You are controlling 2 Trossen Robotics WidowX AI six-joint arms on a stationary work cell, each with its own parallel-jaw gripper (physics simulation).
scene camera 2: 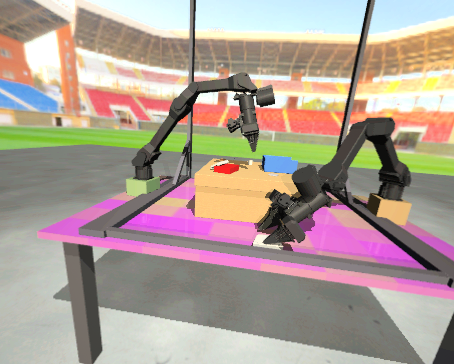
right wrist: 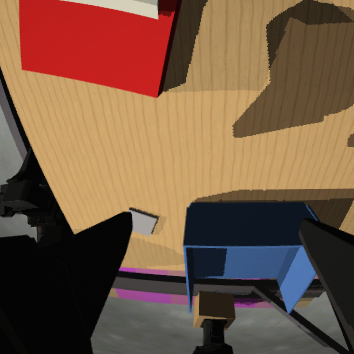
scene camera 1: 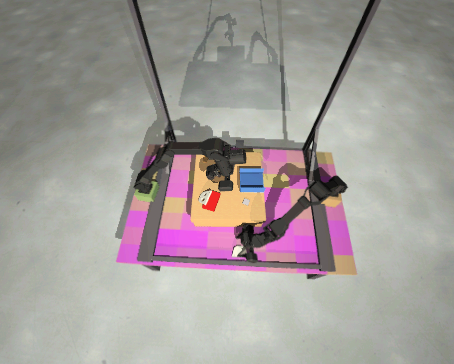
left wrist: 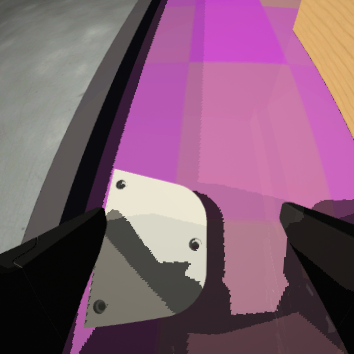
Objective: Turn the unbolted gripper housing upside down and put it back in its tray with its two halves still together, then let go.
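Pixels of known places: left gripper, fingertip midpoint: [scene camera 2: 261, 235] [scene camera 1: 236, 247] [left wrist: 194, 213]; right gripper, fingertip midpoint: [scene camera 2: 254, 151] [right wrist: 217, 223] [scene camera 1: 231, 181]; left arm's base at its link origin: [scene camera 2: 389, 197] [right wrist: 212, 323] [scene camera 1: 332, 191]; right arm's base at its link origin: [scene camera 2: 143, 178] [scene camera 1: 145, 188].
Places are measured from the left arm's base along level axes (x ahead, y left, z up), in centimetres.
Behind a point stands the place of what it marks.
Note:
A flat cream housing piece [scene camera 1: 237, 251] @[x 46.6, y 39.0, z -7.2 cm] [scene camera 2: 264, 242] [left wrist: 165, 200] @[x 47.6, y 38.5, z -7.3 cm] with rounded corners and three holes lies on the pink table beside the frame beam. I cannot tell whether it is one half or both. My left gripper [scene camera 2: 261, 236] @[x 47.2, y 37.0, z -7.4 cm] [left wrist: 194, 213] @[x 47.2, y 37.0, z -7.4 cm] is open low over it; one fingertip overlaps its left edge in the left wrist view. Another cream part [scene camera 1: 205, 197] @[x 66.0, y 20.0, z 9.9 cm] [scene camera 2: 220, 163] @[x 64.9, y 22.8, z 10.1 cm] [right wrist: 125, 6] @[x 64.0, y 17.7, z 10.1 cm] is at the red tray [scene camera 1: 212, 202] @[x 62.2, y 21.7, z 9.1 cm] [scene camera 2: 226, 169] @[x 61.9, y 25.3, z 8.6 cm] [right wrist: 92, 55] @[x 61.5, y 20.1, z 9.1 cm] on the wooden box. My right gripper [scene camera 2: 253, 150] @[x 54.6, y 11.8, z 14.5 cm] [right wrist: 217, 223] @[x 54.6, y 11.8, z 14.5 cm] is open above the box.
A blue tray [scene camera 1: 251, 179] @[x 45.1, y 4.9, z 7.9 cm] [scene camera 2: 280, 164] @[x 44.1, y 12.1, z 10.5 cm] [right wrist: 245, 225] @[x 50.7, y 8.4, z 10.4 cm] stands on the wooden box [scene camera 1: 227, 218] @[x 53.8, y 27.8, z 7.1 cm] [scene camera 2: 227, 205] @[x 60.1, y 27.5, z -3.5 cm]. A small grey plate [scene camera 1: 246, 201] @[x 46.0, y 17.5, z 7.4 cm] [right wrist: 143, 221] @[x 46.5, y 17.3, z 7.4 cm] lies near it. The dark beam [scene camera 1: 200, 259] @[x 64.2, y 46.2, z -6.9 cm] [scene camera 2: 200, 250] @[x 61.8, y 47.7, z -8.8 cm] runs along the table edge beside the cream piece.

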